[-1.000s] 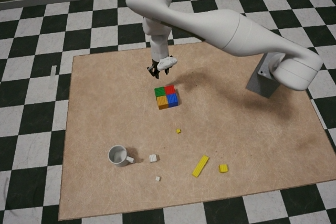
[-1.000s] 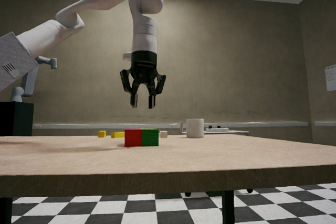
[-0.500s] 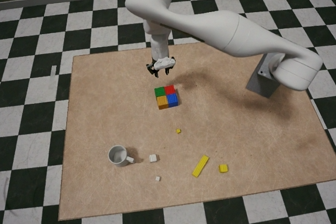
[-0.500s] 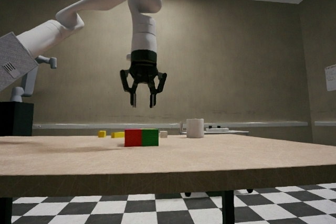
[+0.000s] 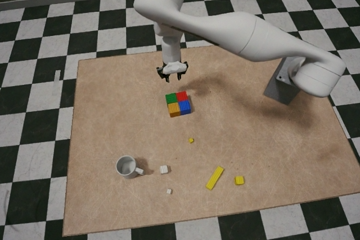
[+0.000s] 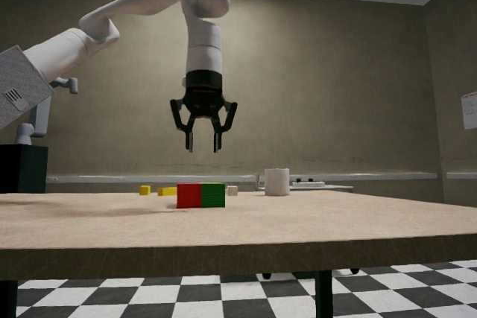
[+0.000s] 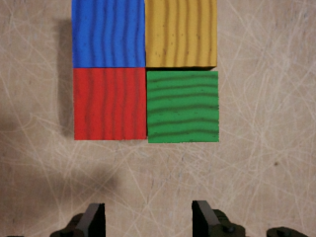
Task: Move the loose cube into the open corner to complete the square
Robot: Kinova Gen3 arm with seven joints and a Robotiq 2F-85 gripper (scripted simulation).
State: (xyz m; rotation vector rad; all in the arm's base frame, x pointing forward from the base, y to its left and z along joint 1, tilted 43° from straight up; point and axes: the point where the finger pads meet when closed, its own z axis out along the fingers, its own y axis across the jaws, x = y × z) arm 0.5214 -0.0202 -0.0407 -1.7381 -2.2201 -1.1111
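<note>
The green cube lies 100 mm below my hand and 60 mm to the left of it. Also, from my hand: red cube: 100 mm below, 50 mm to the left, 50 mm behind; then blue cube: 100 mm below, 90 mm to the left, 60 mm behind; then orange cube: 110 mm to the left, 100 mm below, 20 mm behind.
</note>
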